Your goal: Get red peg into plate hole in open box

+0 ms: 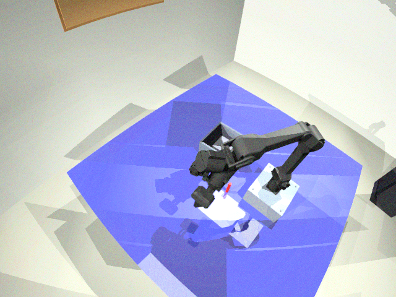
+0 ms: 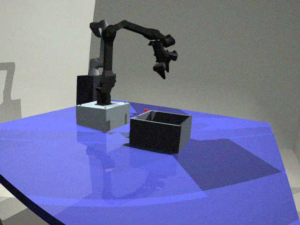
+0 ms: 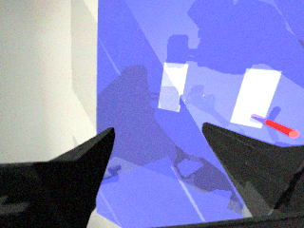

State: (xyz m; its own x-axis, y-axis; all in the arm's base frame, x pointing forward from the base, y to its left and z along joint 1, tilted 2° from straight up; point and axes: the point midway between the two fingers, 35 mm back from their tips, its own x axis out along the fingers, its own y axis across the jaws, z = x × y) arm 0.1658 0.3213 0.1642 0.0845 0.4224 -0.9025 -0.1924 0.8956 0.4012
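The red peg lies 21 cm to the right of my gripper tip and 20 cm below it. The rest, counted from my gripper tip: pale plate (37 cm to the right, 20 cm below, 18 cm ahead); grey box (37 cm to the right, 21 cm below, 18 cm ahead).
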